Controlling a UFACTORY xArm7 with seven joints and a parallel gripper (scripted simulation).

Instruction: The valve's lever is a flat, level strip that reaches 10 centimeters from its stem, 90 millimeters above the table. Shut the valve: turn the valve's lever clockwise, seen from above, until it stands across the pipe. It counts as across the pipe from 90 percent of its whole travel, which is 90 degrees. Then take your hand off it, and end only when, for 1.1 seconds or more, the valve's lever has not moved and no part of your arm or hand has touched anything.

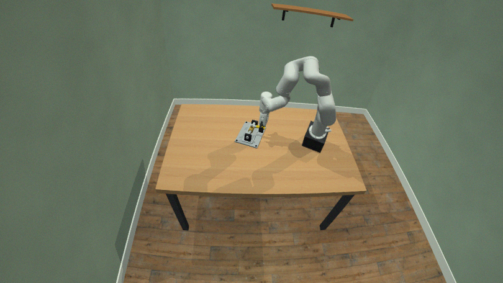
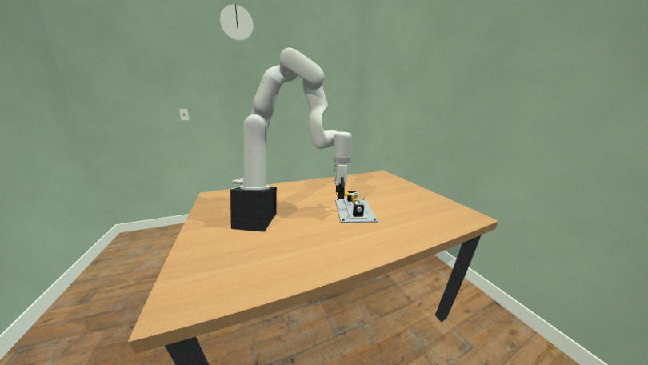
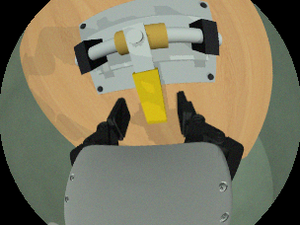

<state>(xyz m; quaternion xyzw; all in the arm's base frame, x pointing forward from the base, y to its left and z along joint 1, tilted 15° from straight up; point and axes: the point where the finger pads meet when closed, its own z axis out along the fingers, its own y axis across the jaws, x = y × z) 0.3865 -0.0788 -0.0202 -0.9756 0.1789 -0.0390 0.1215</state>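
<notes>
The yellow lever lies 4 cm ahead of my hand and 2 cm to the right of it.
</notes>
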